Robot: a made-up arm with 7 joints. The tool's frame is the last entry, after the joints.
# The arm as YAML. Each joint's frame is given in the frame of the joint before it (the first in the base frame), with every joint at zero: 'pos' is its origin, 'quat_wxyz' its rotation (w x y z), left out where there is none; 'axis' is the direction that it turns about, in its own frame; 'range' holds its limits. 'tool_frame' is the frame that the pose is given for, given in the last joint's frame.
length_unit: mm
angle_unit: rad
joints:
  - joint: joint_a
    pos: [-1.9, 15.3, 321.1]
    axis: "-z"
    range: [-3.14, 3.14]
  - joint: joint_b
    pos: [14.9, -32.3, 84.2]
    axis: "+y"
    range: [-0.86, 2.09]
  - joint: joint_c
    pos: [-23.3, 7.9, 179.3]
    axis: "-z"
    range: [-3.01, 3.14]
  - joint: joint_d
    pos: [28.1, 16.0, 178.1]
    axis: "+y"
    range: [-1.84, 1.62]
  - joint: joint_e
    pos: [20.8, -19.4, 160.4]
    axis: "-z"
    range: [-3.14, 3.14]
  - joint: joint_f
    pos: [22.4, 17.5, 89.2]
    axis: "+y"
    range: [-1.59, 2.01]
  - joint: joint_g
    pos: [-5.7, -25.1, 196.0]
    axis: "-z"
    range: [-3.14, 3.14]
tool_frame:
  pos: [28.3, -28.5, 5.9]
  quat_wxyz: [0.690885, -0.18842, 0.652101, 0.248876]
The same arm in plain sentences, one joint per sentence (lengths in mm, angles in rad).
The arm has seven revolute joints in a row. What follows holds with every joint at zero, and every direction is one of the base frame's.
Joint 1 sits 1.9 mm along -x and 15.3 mm along +y and 321.1 mm along +z from the base frame's origin and turns about -z, from -3.1400 to 3.1400 rad.
Joint 2 sits 14.9 mm along +x and 32.3 mm along -y and 84.2 mm along +z from joint 1 and turns about +y, from -0.8600 to 2.0900 rad.
Joint 3 sits 23.3 mm along -x and 7.9 mm along +y and 179.3 mm along +z from joint 2 and turns about -z, from -3.0100 to 3.1400 rad.
Joint 4 sits 28.1 mm along +x and 16.0 mm along +y and 178.1 mm along +z from joint 3 and turns about +y, from -1.8400 to 1.6200 rad.
Joint 5 sits 20.8 mm along +x and 19.4 mm along -y and 160.4 mm along +z from joint 4 and turns about -z, from -3.1400 to 3.1400 rad.
Joint 6 sits 22.4 mm along +x and 17.5 mm along +y and 89.2 mm along +z from joint 5 and turns about +y, from -1.5900 to 2.0100 rad.
Joint 7 sits 5.7 mm along -x and 25.1 mm along -y and 196.0 mm along +z from joint 6 and turns about -z, from -3.1400 to 3.1400 rad.
The tool frame, which is the frame that the pose is given for, sits 28.3 mm along +x and 28.5 mm along -y and 5.9 mm along +z from joint 7; its axes are the base frame's turned by roll 0.6856, pitch 1.4692 and yaw 1.3152 rad (as in URDF: about the fixed x, then y, then z).

